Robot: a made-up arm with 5 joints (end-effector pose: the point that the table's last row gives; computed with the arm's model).
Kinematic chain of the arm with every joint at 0, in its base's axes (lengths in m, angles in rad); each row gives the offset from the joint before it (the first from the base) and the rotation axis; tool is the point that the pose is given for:
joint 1: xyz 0 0 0.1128 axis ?
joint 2: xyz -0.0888 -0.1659 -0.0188 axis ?
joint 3: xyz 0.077 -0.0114 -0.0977 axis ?
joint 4: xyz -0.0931 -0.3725 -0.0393 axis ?
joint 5: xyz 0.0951 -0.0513 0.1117 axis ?
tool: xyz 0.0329 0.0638 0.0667
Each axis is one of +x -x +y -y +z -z.
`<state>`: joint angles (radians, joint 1 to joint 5).
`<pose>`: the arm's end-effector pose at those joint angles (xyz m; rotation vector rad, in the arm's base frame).
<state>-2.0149 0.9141 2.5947 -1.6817 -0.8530</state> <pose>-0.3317 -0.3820 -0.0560 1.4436 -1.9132 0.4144</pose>
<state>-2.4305 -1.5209 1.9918 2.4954 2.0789</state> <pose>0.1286 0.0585 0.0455 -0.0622 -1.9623 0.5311</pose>
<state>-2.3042 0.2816 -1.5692 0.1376 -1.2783</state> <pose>0.0075 0.1871 -0.0016 1.6924 -1.6992 0.7445</pose>
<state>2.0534 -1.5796 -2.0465 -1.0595 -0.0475</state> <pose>-0.4278 -0.1304 0.1742 0.8196 -0.1020 -1.5955</pose>
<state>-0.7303 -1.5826 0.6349 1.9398 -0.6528</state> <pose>0.2325 -0.1718 0.3356 -1.9732 -1.1417 -0.1822</pose>
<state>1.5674 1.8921 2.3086 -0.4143 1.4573</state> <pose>-0.6483 -0.0131 0.2128 0.2053 -1.9890 0.2836</pose>
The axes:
joint 1: +x
joint 2: +y
joint 3: +x
joint 4: -x
joint 5: -z

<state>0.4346 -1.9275 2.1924 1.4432 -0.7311</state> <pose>0.1098 -0.0838 0.2064 0.0184 -2.2083 0.7334</pose>
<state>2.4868 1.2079 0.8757 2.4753 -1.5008</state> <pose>-0.4565 0.2721 0.1274 0.2298 -1.2025 2.4525</pose>
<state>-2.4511 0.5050 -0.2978 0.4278 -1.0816</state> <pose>-0.0059 0.3577 0.3405 -2.2282 1.9039 -0.5118</pose>
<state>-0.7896 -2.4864 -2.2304 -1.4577 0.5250</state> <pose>-0.4171 -0.0588 -0.1363 0.0743 -2.6876 -0.1424</pose>
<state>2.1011 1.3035 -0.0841 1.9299 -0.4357</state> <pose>-0.2606 0.3321 -0.1555 -0.0623 -0.6439 1.5732</pose>
